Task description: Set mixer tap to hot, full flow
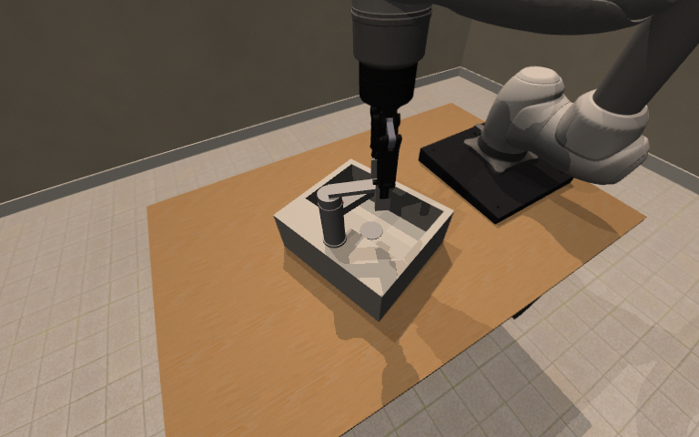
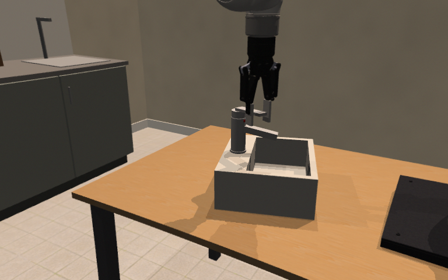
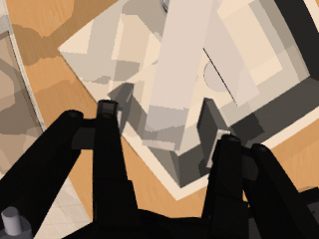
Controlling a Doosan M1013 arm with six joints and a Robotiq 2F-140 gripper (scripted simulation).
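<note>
My hand is 3 cm short of the flat lever and 1 cm to the left of it. From my hand the other things lie so: grey mixer tap: 6 cm ahead, 3 cm to the right, 5 cm below; square sink basin: 2 cm behind, 8 cm to the right, 24 cm below.
</note>
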